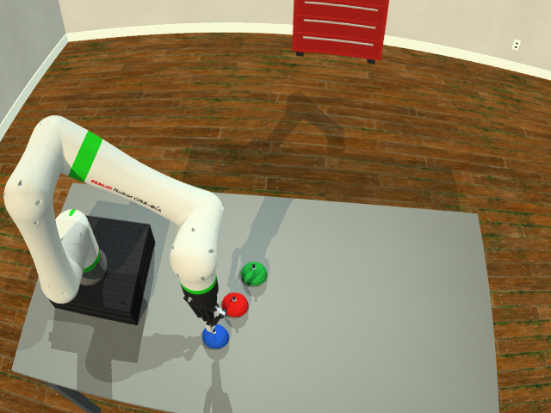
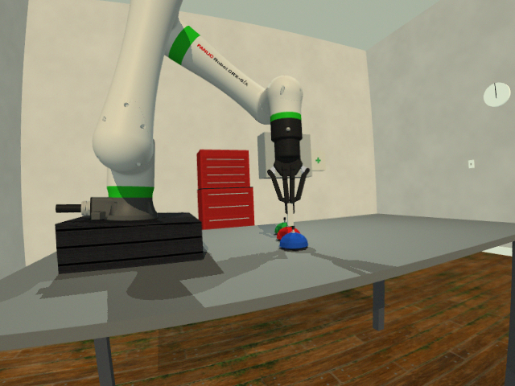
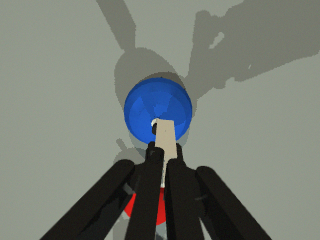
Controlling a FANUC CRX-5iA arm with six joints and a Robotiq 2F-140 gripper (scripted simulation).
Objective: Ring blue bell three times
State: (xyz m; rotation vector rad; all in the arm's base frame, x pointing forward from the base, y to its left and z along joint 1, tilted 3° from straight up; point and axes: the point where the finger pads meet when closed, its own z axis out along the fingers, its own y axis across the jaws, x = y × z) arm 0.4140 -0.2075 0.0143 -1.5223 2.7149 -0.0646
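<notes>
The blue bell lies 10 mm ahead of my hand and 60 mm below it. Also, from my hand: red bell: 80 mm ahead, 110 mm to the left, 60 mm below; then green bell: 140 mm ahead, 220 mm to the left, 60 mm below.
</notes>
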